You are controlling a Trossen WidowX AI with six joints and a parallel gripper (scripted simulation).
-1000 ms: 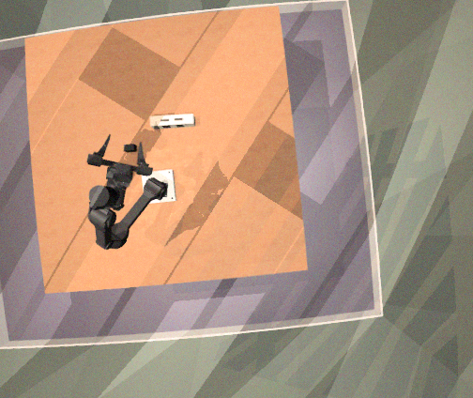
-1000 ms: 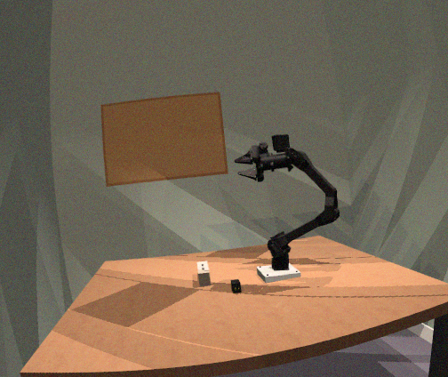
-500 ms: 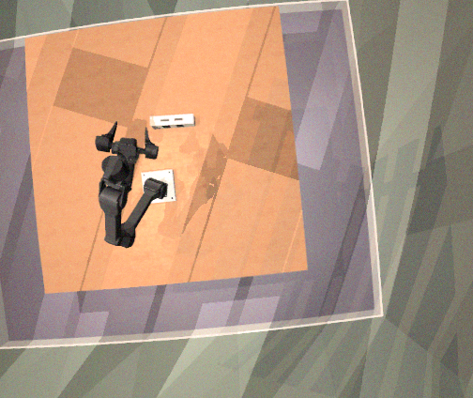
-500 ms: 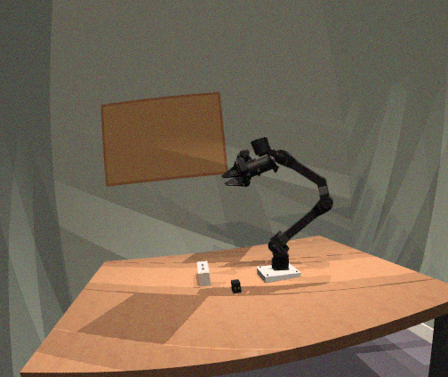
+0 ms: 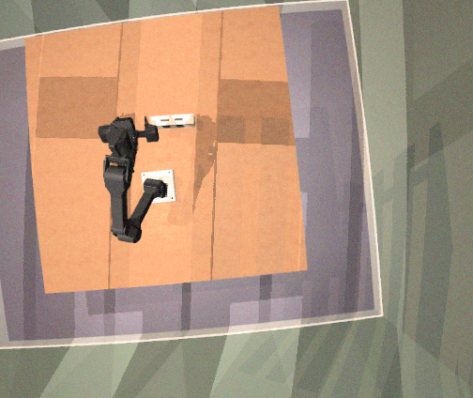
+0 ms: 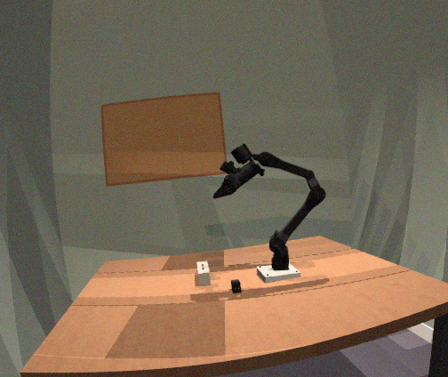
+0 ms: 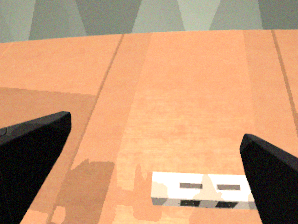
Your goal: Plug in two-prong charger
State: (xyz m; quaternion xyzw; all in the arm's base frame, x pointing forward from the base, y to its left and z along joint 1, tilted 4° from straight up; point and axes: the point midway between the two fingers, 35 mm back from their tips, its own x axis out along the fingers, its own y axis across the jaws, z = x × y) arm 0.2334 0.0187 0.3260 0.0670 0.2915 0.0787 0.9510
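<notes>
Now: gripper tip 330 mm above the charger, 150 mm to the right of it and 60 mm past it.
</notes>
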